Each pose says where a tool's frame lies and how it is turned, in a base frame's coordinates. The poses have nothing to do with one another.
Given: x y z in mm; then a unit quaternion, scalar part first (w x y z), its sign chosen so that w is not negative.
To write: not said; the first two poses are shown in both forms.
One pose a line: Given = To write
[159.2 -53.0 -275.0 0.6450 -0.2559 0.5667 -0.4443] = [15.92 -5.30 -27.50 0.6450 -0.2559 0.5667 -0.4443]
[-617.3 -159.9 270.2 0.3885 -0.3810 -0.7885 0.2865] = [-61.73 -15.99 27.02 0.3885 -0.3810 -0.7885 0.2865]
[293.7 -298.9 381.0 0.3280 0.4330 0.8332 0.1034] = [29.37 -29.89 38.10 0.3280 0.4330 0.8332 0.1034]
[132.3 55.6 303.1 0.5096 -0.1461 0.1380 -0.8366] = [13.23 5.56 30.31 0.5096 -0.1461 0.1380 -0.8366]
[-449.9 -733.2 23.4 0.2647 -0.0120 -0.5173 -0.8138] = [-44.99 -73.32 2.34 0.2647 -0.0120 -0.5173 -0.8138]
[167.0 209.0 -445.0 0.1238 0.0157 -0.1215 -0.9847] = [16.70 20.90 -44.50 0.1238 0.0157 -0.1215 -0.9847]
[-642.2 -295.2 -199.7 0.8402 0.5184 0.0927 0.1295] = [-64.22 -29.52 -19.97 0.8402 0.5184 0.0927 0.1295]
